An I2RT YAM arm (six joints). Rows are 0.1 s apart.
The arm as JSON. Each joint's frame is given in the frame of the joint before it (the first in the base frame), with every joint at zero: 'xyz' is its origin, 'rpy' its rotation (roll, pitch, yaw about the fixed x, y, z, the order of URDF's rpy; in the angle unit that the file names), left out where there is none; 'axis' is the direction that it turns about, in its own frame. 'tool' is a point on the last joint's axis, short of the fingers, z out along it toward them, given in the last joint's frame.
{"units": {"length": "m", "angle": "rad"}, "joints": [
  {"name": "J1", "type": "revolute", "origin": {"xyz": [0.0, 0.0, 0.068]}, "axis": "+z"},
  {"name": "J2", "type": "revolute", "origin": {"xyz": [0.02, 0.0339, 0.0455], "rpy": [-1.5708, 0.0, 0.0]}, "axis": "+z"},
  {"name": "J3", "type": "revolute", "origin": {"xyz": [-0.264, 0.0, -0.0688], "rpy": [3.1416, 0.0, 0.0]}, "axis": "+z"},
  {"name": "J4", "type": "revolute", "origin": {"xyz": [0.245, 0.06, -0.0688]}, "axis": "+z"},
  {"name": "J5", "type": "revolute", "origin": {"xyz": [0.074, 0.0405, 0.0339], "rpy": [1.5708, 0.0, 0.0]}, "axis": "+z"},
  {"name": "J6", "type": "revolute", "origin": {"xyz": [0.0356, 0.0, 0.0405], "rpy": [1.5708, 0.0, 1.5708]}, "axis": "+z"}
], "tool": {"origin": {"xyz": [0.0, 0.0, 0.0], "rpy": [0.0, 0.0, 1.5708]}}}
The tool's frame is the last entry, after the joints.
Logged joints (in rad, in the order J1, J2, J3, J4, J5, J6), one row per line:
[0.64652, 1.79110, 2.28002, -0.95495, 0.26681, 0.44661]
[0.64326, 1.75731, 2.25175, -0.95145, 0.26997, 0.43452]
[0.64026, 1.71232, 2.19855, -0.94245, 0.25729, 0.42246]
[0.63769, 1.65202, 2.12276, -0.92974, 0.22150, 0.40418]
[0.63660, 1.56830, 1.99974, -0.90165, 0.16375, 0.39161]
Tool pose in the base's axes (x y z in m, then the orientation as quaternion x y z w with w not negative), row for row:
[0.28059, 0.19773, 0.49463, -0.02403, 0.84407, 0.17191, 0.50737]
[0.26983, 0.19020, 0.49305, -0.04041, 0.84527, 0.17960, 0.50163]
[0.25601, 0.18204, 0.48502, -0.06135, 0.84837, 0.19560, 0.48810]
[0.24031, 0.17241, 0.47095, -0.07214, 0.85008, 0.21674, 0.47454]
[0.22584, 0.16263, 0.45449, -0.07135, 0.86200, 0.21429, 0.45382]
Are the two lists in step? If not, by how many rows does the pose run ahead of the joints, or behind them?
The pose runs 2 rows ahead of the joints: the pose in row i belongs to the joints in row i + 2.
